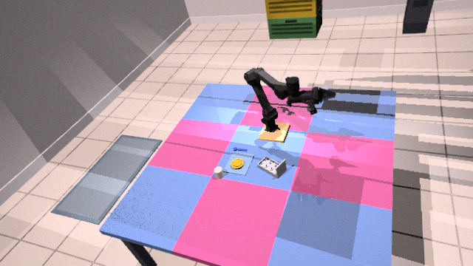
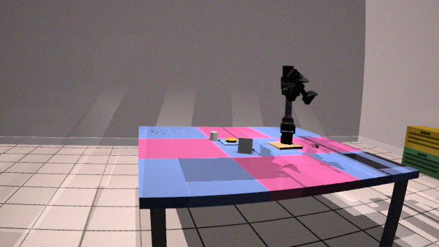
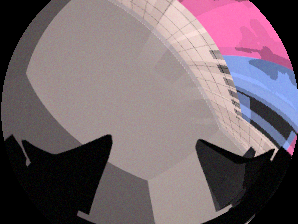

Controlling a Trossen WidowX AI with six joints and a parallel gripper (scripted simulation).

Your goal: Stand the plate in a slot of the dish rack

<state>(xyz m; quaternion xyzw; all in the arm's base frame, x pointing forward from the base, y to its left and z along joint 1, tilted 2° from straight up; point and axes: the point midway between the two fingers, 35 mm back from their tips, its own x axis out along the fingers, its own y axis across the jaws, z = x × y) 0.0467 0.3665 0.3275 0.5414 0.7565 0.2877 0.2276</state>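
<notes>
Now: the yellow plate 440 mm to the right of my gripper tip, 340 mm below it and 280 mm ahead of it. From my gripper tip the other things lie so: pale blue mat 440 mm to the right, 350 mm below, 270 mm ahead; then blue utensil 500 mm to the right, 350 mm below, 170 mm ahead; then grey dish rack 330 mm below, 260 mm to the right, 240 mm ahead.
</notes>
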